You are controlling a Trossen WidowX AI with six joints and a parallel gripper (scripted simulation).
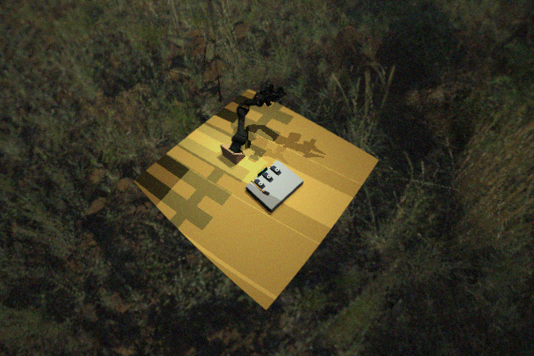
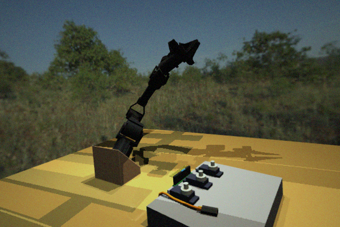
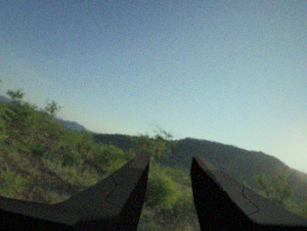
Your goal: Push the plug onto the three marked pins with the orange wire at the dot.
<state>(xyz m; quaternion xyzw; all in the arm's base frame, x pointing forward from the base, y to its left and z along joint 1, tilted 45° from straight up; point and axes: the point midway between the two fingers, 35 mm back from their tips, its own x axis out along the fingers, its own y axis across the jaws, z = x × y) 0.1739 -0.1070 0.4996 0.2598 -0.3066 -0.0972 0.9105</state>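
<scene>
My gripper tip is now 440 mm above the dark strip, 310 mm to the left of it and 20 mm short of it. From my gripper tip the other things lie so: servo (460 mm below, 320 mm to the right, 70 mm ahead); grey printed holder (480 mm below, 340 mm to the right, 170 mm ahead).
</scene>
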